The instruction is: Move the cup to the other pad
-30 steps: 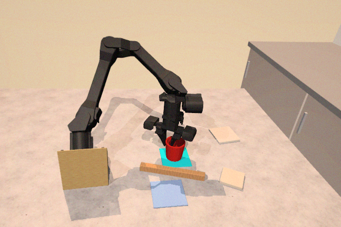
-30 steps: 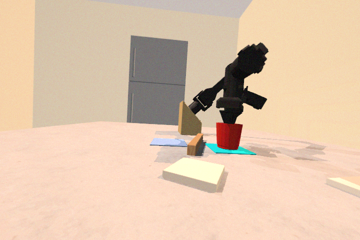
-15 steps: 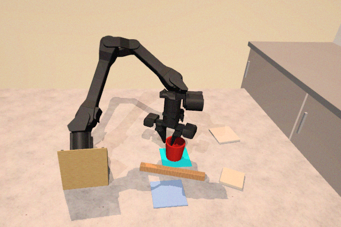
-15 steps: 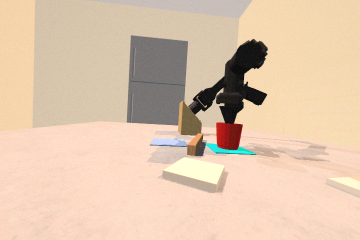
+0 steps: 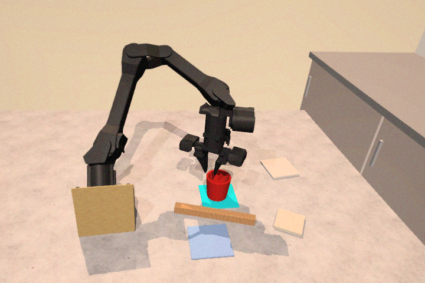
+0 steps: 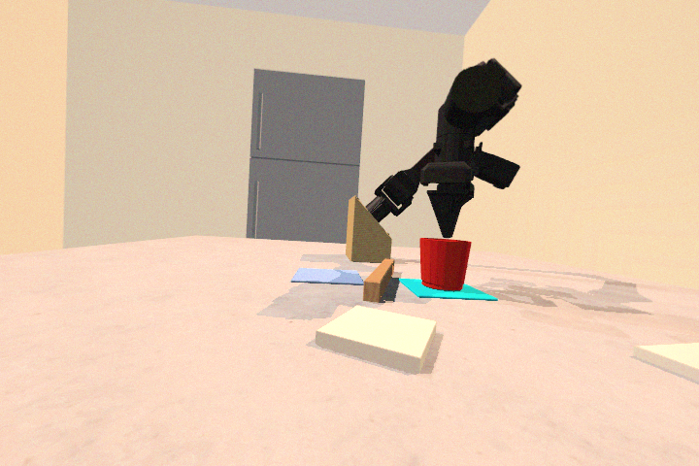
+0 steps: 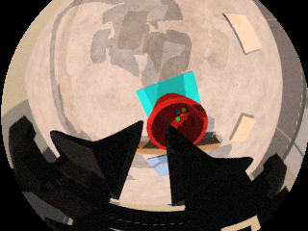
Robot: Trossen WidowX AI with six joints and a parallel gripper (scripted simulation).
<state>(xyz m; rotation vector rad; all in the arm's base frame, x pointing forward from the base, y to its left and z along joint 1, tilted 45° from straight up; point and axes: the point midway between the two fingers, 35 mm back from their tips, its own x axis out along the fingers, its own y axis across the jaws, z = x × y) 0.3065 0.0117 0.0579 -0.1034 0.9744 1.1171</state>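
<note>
The red cup is 4 cm below my gripper tip, 2 cm to the right of it and 2 cm ahead of it.
</note>
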